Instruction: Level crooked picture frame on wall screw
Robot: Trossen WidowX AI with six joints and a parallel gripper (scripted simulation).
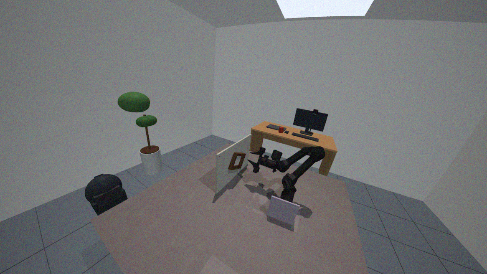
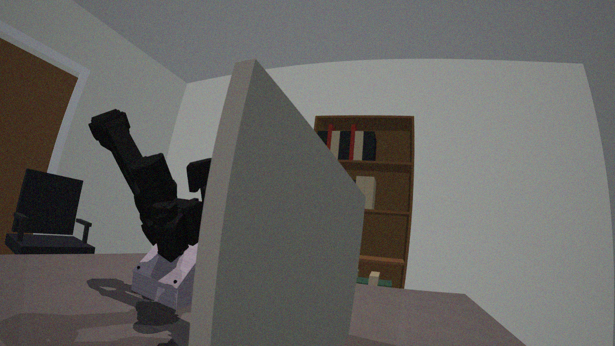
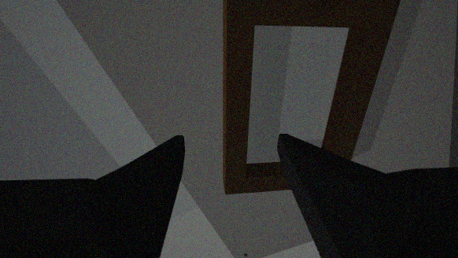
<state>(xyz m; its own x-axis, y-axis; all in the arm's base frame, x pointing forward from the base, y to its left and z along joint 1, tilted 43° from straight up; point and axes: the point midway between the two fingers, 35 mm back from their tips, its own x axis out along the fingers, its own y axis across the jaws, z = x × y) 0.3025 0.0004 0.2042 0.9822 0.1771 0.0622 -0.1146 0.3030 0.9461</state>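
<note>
Right now my gripper tip is 80 mm short of the brown wooden picture frame, 40 mm to the right of it and 50 mm above it. Round my gripper tip: wall panel: 90 mm ahead, 20 mm to the left, 70 mm below.
</note>
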